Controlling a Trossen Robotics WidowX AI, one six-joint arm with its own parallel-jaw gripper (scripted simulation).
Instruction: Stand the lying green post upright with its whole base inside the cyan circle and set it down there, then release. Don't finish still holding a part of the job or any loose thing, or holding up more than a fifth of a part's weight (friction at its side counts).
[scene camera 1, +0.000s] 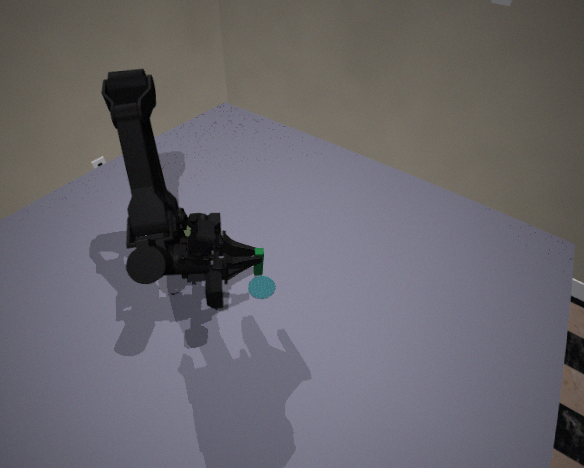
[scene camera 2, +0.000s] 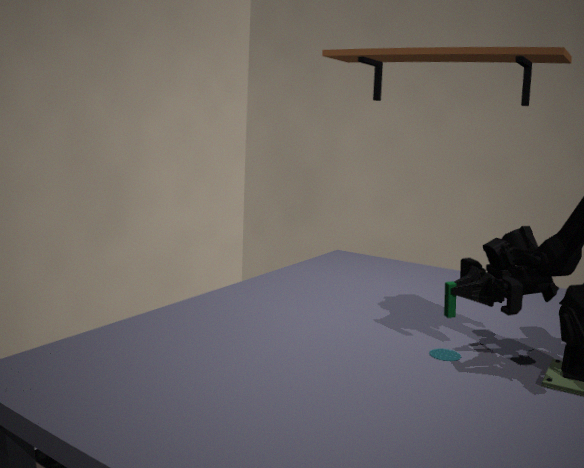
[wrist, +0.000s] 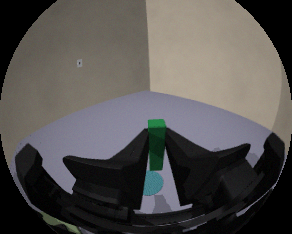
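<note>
You'd see my gripper (scene camera 1: 260, 255), and it's there in scene camera 2 (scene camera 2: 448, 289) as well. My gripper is also in the wrist view (wrist: 156, 131), and there's a green post (wrist: 156, 127) there too.
</note>
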